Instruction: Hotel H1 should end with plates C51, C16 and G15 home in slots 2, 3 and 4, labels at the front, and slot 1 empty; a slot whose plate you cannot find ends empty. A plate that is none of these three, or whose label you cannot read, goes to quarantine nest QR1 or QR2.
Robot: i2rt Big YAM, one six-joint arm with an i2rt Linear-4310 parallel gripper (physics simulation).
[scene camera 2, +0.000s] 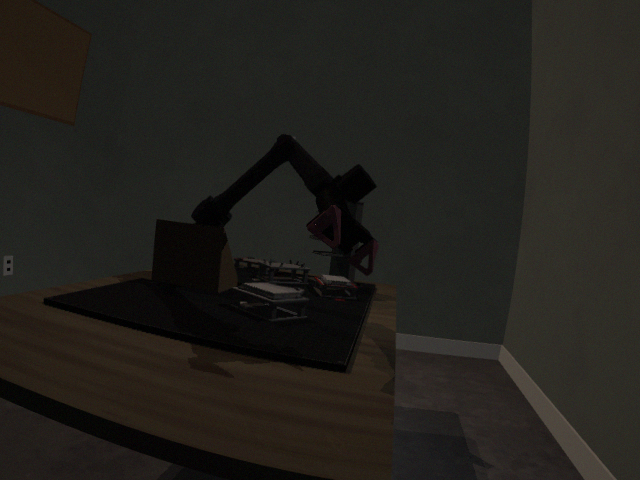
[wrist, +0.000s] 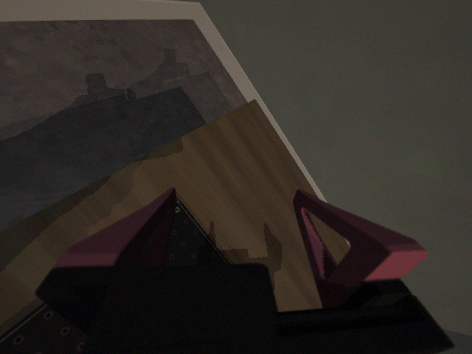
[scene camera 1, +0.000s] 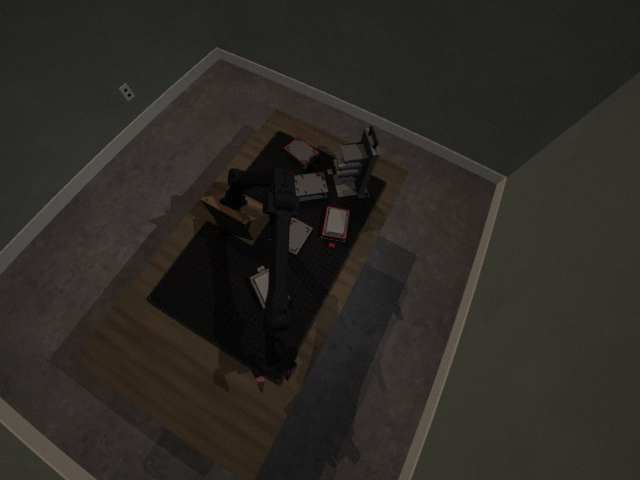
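Where they show: gripper, fingertip midpoint: (scene camera 2: 353, 260) (wrist: 237, 194) (scene camera 1: 274, 385); arm's base, link origin: (scene camera 2: 191, 248) (scene camera 1: 233, 203).
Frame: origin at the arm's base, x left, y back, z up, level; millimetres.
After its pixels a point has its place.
Observation:
The hotel (scene camera 1: 368, 170) @[x 361, y -519, z 111 mm] is a grey tower with stacked shelves at the mat's far end, partly hidden behind the arm in scene camera 2. A white plate (scene camera 1: 261, 285) @[x -284, y -288, z -41 mm] (scene camera 2: 272, 290) @[x -313, y -334, z -42 mm] rests on a low grey stand near the mat's middle, partly covered by the arm in scene camera 1. Another white plate (scene camera 1: 337, 221) @[x 141, y -476, z -52 mm] (scene camera 2: 336, 279) @[x 109, y -475, z -52 mm] lies on a red-edged nest. A second red-edged nest (scene camera 1: 301, 149) @[x 470, y -132, z -66 mm] stands farther back; whether it holds a plate is unclear. No labels are readable. My gripper (scene camera 1: 275, 376) @[x -587, y -515, z 79 mm] (scene camera 2: 353, 258) @[x -587, y -515, z 79 mm] (wrist: 237, 194) @[x -587, y -515, z 79 mm] is open and empty, raised above the mat's near corner.
A grey stand (scene camera 1: 311, 184) @[x 275, y -278, z -46 mm] stands beside the hotel and a flat pale plate-like piece (scene camera 1: 299, 235) @[x 13, y -331, z -94 mm] lies before it. The arm's wooden base block (scene camera 1: 219, 215) @[x -81, y 29, z -5 mm] (scene camera 2: 188, 255) @[x -86, y -24, z -15 mm] is at the side of the black mat (scene camera 1: 180, 289) @[x -446, y 52, z -105 mm] (scene camera 2: 155, 310) @[x -451, y -87, z -106 mm]. The wooden table (scene camera 1: 155, 372) @[x -786, y -35, z -118 mm] (scene camera 2: 206, 397) @[x -819, y -336, z -119 mm] (wrist: 225, 165) @[x -745, y -508, z -119 mm] ends beyond the mat.

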